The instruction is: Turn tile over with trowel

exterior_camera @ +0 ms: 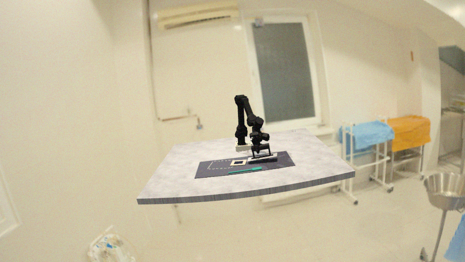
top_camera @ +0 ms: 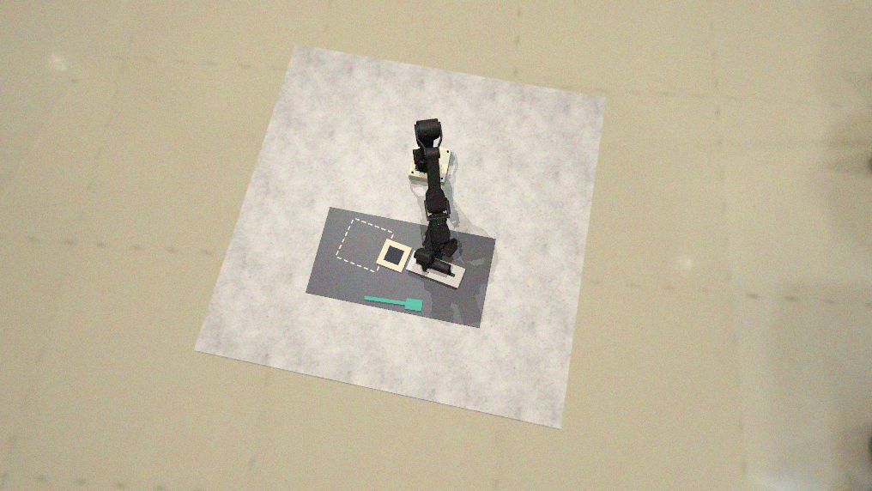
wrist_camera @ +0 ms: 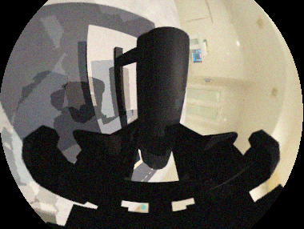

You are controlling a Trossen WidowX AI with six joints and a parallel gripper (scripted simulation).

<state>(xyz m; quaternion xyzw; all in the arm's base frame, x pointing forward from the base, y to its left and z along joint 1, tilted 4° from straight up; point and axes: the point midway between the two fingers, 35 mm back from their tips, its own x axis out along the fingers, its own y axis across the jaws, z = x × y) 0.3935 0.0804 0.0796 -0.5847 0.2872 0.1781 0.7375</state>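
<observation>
Right now my gripper tip is 2 cm past the dark grey mat, 10 cm to the left of it and 10 cm above it. The rest, counted from my gripper tip: trowel: 12 cm ahead, 8 cm to the right, 7 cm below; then cream tile: 5 cm behind, 13 cm to the right, 7 cm below.
</observation>
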